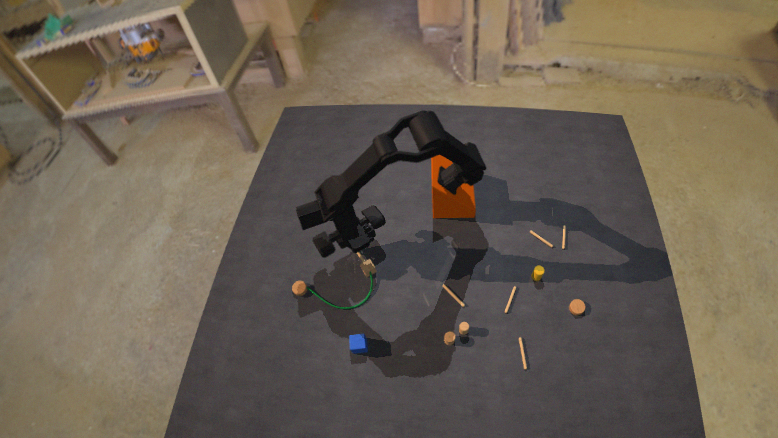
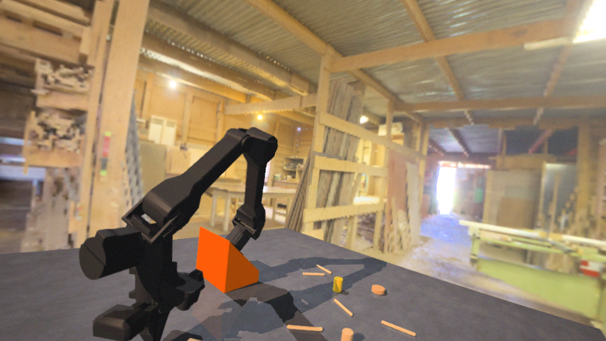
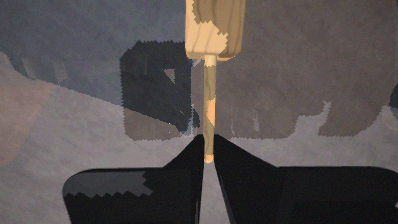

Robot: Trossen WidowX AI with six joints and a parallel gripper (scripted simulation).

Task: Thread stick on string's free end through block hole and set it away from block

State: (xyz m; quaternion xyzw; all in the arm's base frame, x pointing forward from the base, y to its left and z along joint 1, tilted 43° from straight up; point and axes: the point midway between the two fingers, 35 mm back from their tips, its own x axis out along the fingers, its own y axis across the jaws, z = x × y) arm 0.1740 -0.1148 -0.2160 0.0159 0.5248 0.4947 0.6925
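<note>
Right now the wooden block is 5 cm to the left of my gripper tip and 5 cm ahead of it. The rest, counted from my gripper tip: blue cube 26 cm ahead, 7 cm to the left, 1 cm above; thin wooden stick 3 cm to the left, 3 cm ahead, 1 cm above; round wooden button 14 cm ahead, 12 cm to the right.
</note>
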